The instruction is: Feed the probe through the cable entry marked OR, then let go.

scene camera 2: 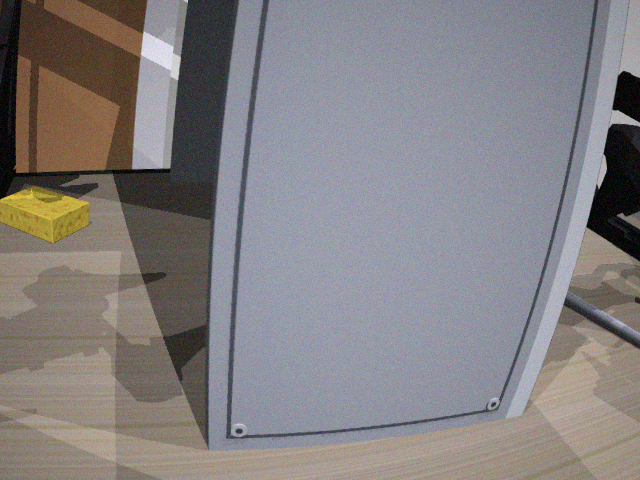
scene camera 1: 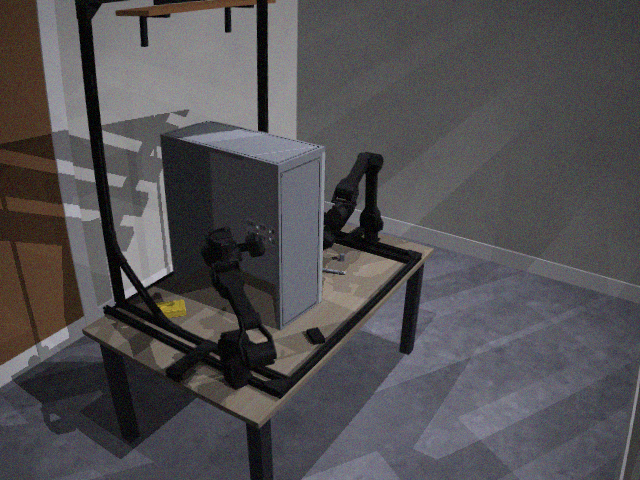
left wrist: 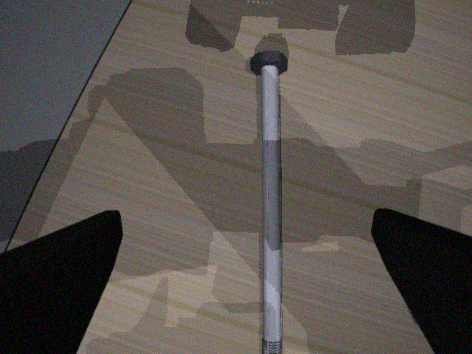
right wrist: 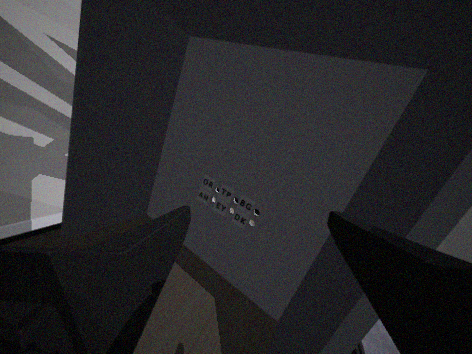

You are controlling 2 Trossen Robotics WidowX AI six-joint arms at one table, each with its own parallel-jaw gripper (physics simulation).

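Seen in the pictures: left gripper, fingertip midpoint: (scene camera 2: 607,217) (left wrist: 249,222); right gripper, fingertip midpoint: (scene camera 1: 240,237) (right wrist: 258,214); left arm's base, origin of the base link: (scene camera 1: 370,240); right arm's base, origin of the base link: (scene camera 1: 238,375).
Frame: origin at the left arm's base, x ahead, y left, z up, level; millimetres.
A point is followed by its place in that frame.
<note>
The probe, a thin grey-white rod (left wrist: 270,200) {z -4, x 301, y -114 mm} (scene camera 1: 333,271) {z -10, x 293, y -46 mm} (scene camera 2: 602,317) {z -9, x 299, y -74 mm} with a dark collar at one end and a ribbed section toward the other, lies on the table beside the cabinet. My left gripper (left wrist: 249,222) {z 95, x 318, y -95 mm} is open, its fingers on either side of the probe in the left wrist view, touching neither side. The cabinet partly hides it in scene camera 1. The OR cable entry (right wrist: 217,189) is a small hole beside its label, in the upper row on the cabinet's inner wall. My right gripper (right wrist: 258,214) {z 309, x 743, y -172 mm} (scene camera 1: 256,244) is open and empty, facing that wall.
The tall grey cabinet (scene camera 1: 299,232) {z 298, x 615, y -36 mm} (scene camera 2: 387,206) {z 138, x 631, y -39 mm} (left wrist: 50,60) stands between the arms. TP, BG, AH, EY and DK entries sit near OR. A yellow sponge (scene camera 1: 173,308) {z 8, x 798, y -422 mm} (scene camera 2: 46,214) {z 8, x 786, y -399 mm}, a black block (scene camera 1: 315,335) {z -3, x 708, y 66 mm} and a small grey piece (scene camera 1: 341,256) {z 3, x 189, y -56 mm} are on the table.
</note>
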